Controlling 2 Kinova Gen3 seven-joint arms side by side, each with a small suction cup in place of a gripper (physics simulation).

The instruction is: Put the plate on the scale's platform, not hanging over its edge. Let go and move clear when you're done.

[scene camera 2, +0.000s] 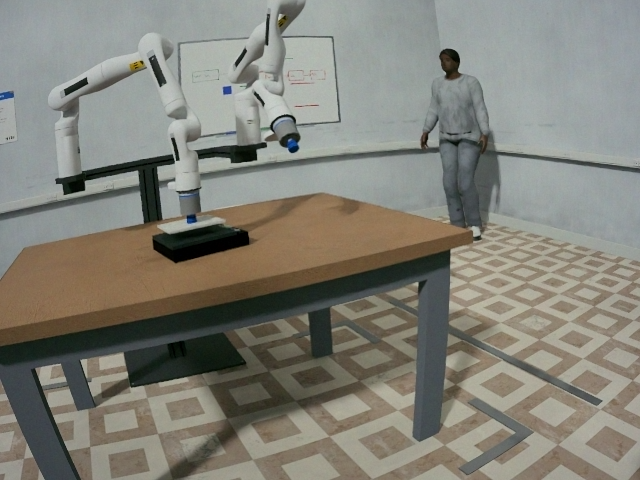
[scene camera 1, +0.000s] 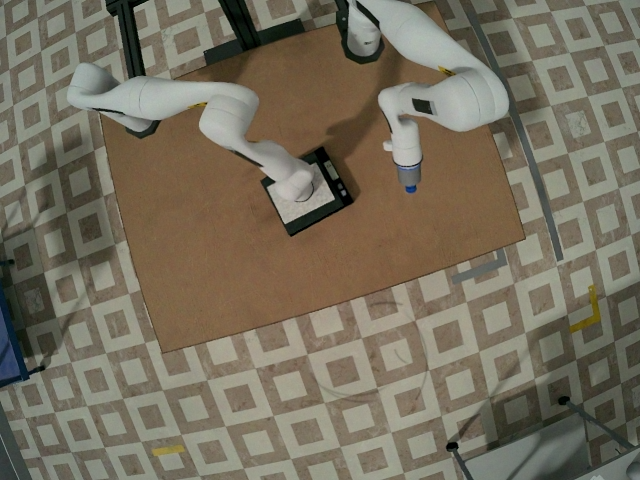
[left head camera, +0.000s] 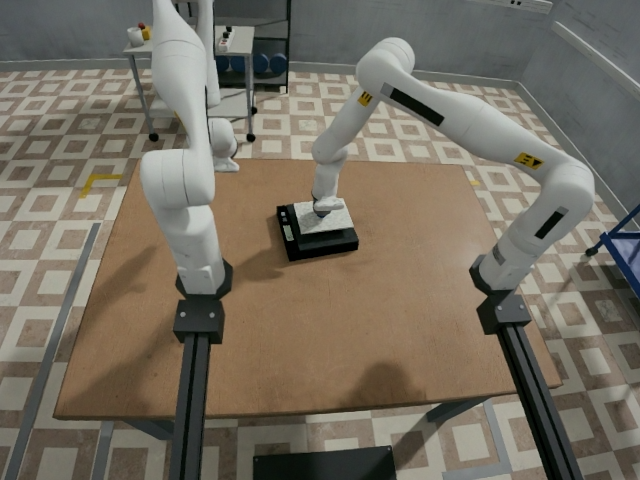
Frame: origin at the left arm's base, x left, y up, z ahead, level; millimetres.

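Seen in the pictures: left hand, its tool point: (scene camera 2: pixel 294 149) (scene camera 1: pixel 411 189); right hand, its tool point: (scene camera 2: pixel 192 225) (left head camera: pixel 321 216); left arm's base, origin of its link: (scene camera 2: pixel 249 144) (scene camera 1: pixel 363 43) (left head camera: pixel 204 275); right arm's base, origin of its link: (scene camera 2: pixel 70 175) (left head camera: pixel 496 273).
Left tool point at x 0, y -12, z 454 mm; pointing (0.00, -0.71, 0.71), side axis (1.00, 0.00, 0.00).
Offsets run from my left tool point to a thing's top centre. Level surfaces: height alone.
A speckled white square plate {dx -302, dy -173, dz -94 mm} (left head camera: pixel 333 222) (scene camera 1: pixel 320 198) (scene camera 2: pixel 173 225) hangs level a little above the black scale {dx -284, dy -207, dz -102 mm} (left head camera: pixel 323 251) (scene camera 1: pixel 316 219) (scene camera 2: pixel 201 248), with a gap under it in scene camera 2. My right gripper's blue suction cup (left head camera: pixel 321 212) (scene camera 2: pixel 191 219) is on the plate's top face and holds it; in scene camera 1 the wrist hides the cup. From above, the plate lies over the scale's platform, beside the display strip. My left gripper (scene camera 1: pixel 410 188) (scene camera 2: pixel 293 146) is open and empty, high above the table; its cup is hidden in the left head camera.
The wooden table {dy -252 mm} (left head camera: pixel 310 351) (scene camera 1: pixel 217 289) (scene camera 2: pixel 320 237) carries the scale. My left arm (left head camera: pixel 178 178) (scene camera 1: pixel 465 98) (scene camera 2: pixel 258 51) stands beside the scale, apart from my right arm (left head camera: pixel 454 116) (scene camera 1: pixel 170 98) (scene camera 2: pixel 170 82). A person (scene camera 2: pixel 460 118) stands by the wall.
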